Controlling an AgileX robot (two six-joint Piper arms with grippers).
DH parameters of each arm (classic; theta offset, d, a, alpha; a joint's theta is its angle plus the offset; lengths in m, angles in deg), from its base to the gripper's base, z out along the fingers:
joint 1: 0 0.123 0 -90
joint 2: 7.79 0 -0.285 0
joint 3: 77.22 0 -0.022 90
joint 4: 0 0.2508 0 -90
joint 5: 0 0 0.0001 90
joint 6: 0 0.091 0 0
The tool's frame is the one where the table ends.
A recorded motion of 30 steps. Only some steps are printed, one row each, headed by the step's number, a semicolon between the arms.
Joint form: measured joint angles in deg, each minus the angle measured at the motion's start. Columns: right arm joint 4, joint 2, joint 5, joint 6, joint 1, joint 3; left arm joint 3, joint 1, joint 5, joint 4, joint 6, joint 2.
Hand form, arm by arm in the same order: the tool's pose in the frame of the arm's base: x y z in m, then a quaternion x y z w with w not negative. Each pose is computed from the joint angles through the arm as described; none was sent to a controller.
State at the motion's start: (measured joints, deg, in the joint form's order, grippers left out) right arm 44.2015 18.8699 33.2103 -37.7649 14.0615 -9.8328; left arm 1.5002 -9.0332 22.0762 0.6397 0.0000 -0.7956
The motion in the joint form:
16: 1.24 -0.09 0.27 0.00 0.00 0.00; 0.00 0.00 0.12 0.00 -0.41 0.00
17: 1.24 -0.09 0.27 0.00 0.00 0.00; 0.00 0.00 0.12 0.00 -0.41 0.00
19: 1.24 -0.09 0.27 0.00 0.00 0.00; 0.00 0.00 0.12 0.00 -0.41 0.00
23: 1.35 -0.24 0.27 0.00 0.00 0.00; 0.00 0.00 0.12 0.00 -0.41 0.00
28: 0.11 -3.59 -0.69 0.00 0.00 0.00; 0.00 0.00 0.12 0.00 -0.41 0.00
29: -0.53 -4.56 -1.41 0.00 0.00 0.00; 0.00 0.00 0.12 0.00 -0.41 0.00
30: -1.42 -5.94 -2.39 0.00 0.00 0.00; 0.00 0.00 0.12 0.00 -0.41 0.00
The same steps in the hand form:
16: 0.0592 0.0518 0.2147 -0.18648 0.82890 0.24269 0.46824; 0.0515 -0.0078 0.1703 0.06372 0.80604 -0.04370 0.58680
17: 0.0592 0.0518 0.2147 -0.18648 0.82890 0.24269 0.46824; 0.0515 -0.0078 0.1703 0.06372 0.80604 -0.04370 0.58680
19: 0.0592 0.0518 0.2147 -0.18648 0.82890 0.24269 0.46824; 0.0515 -0.0078 0.1703 0.06372 0.80604 -0.04370 0.58680
23: 0.0590 0.0518 0.2149 -0.18609 0.82812 0.24350 0.46935; 0.0515 -0.0078 0.1703 0.06372 0.80604 -0.04370 0.58680
28: 0.0549 0.0490 0.2190 -0.19137 0.81183 0.23211 0.50043; 0.0515 -0.0078 0.1703 0.06372 0.80604 -0.04370 0.58680
29: 0.0541 0.0478 0.2204 -0.19217 0.80612 0.22540 0.51228; 0.0515 -0.0078 0.1703 0.06372 0.80604 -0.04370 0.58680
30: 0.0530 0.0460 0.2224 -0.19321 0.79775 0.21611 0.52874; 0.0515 -0.0078 0.1703 0.06372 0.80604 -0.04370 0.58680

